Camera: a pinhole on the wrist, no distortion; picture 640 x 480 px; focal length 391.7 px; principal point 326.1 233.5 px. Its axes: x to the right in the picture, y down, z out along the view. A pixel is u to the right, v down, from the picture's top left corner.
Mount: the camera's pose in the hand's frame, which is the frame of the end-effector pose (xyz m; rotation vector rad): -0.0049 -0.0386 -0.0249 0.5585 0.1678 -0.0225
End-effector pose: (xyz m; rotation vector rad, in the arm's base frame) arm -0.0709 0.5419 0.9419 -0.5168 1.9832 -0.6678
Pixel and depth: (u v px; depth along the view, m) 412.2 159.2 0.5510
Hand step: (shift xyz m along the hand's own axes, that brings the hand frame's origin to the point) 0.1915 -0.4159 0.3602
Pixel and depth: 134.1 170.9 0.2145
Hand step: -0.0782 -0.1837 0.1534
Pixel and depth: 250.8 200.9 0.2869
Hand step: -0.0172 -0.2120 0.2111
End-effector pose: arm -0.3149 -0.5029 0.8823 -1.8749 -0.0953 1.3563
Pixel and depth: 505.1 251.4 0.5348
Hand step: 0.3192 -0.2949 0.3941
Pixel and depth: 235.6 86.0 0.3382
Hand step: -0.0389 -0.3275 0.2033
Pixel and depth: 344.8 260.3 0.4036
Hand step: 0.0774 -0.2283 0.3233
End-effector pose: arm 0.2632 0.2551 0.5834 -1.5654 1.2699 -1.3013
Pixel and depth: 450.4 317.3 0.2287
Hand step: 0.1048 -0.1164 0.1798
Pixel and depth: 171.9 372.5 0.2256
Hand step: -0.0528 -0.0922 0.2201
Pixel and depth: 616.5 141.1 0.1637
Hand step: 0.1371 -0.1550 0.0715
